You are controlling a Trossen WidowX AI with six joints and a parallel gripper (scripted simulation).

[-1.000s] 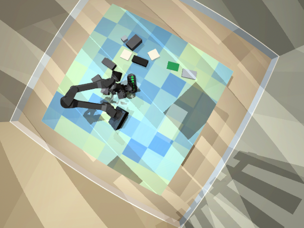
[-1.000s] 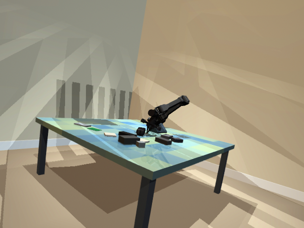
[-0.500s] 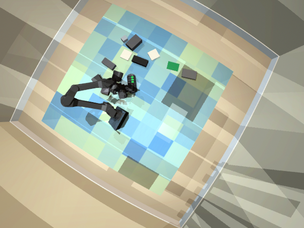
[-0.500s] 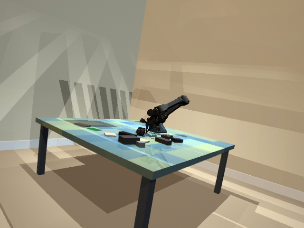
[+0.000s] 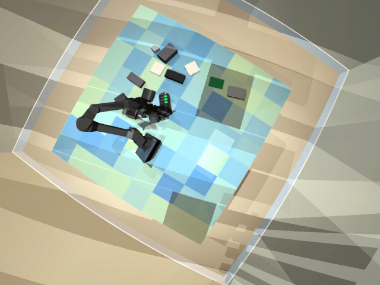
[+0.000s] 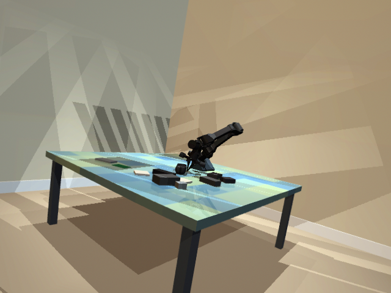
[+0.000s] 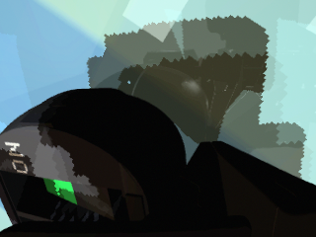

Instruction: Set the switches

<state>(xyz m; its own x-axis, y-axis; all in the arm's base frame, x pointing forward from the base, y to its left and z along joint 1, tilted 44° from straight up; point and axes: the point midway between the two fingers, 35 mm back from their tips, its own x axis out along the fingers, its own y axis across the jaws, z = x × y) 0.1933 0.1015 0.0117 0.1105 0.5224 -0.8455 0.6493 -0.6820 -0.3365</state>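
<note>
The black block is 260 mm ahead of my gripper tip, 70 mm to the left of it and 10 mm above it. From my gripper tip the other things lie so: green tile 390 mm ahead, 190 mm to the right; dark grey block 370 mm ahead, 200 mm to the left, 10 mm above; small grey cube 350 mm ahead, 300 mm to the left, 10 mm above.
</note>
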